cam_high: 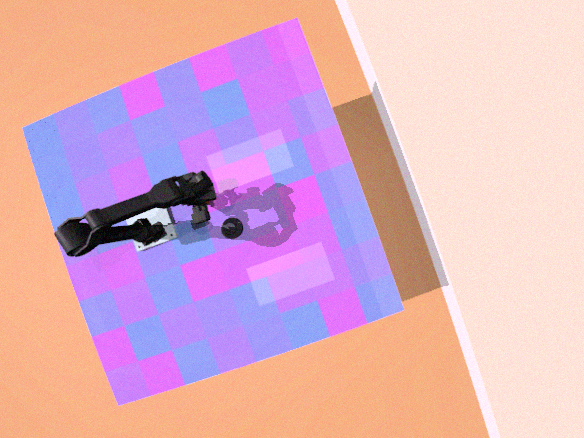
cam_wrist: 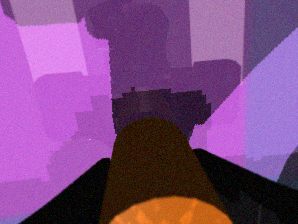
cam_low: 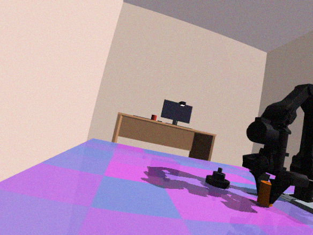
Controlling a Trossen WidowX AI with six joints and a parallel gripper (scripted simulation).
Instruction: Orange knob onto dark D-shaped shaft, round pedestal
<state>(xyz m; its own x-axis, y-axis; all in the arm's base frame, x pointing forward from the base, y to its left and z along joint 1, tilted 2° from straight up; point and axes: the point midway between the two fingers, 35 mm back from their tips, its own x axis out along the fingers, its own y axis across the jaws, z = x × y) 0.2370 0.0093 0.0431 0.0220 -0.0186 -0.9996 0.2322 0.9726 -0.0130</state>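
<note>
The round pedestal lies 40 mm ahead of my gripper tip, 160 mm to the right of it and 20 mm above it. Also, from my gripper tip: orange knob 20 mm above.
</note>
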